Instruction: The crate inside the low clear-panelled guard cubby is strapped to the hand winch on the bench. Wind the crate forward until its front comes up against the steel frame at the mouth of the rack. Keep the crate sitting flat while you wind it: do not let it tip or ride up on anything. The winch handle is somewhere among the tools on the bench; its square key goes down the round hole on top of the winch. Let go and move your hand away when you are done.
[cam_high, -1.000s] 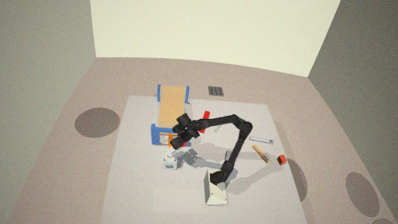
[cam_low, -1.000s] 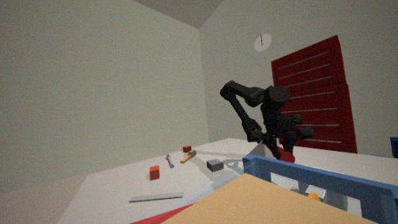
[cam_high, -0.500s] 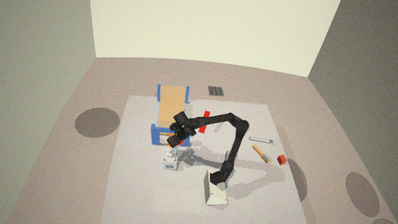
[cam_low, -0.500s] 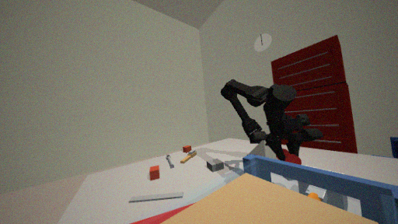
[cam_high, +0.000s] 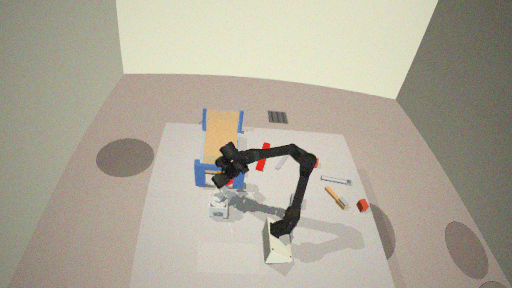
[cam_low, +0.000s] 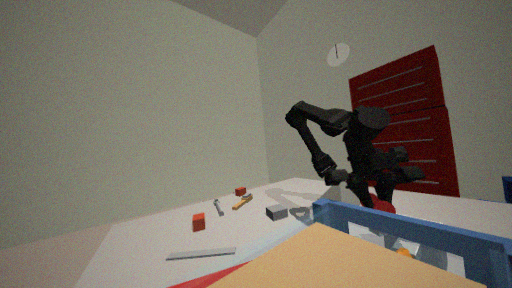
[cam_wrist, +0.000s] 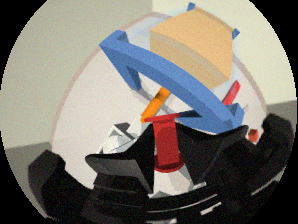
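My gripper tip is now 50 mm past the winch handle and 30 mm above it. From my gripper tip the other things lie so: red knob (10 mm behind, 10 mm to the right); blue frame (50 mm ahead, 30 mm to the left, 20 mm below); grey winch (120 mm behind, 10 mm to the left, 100 mm below).
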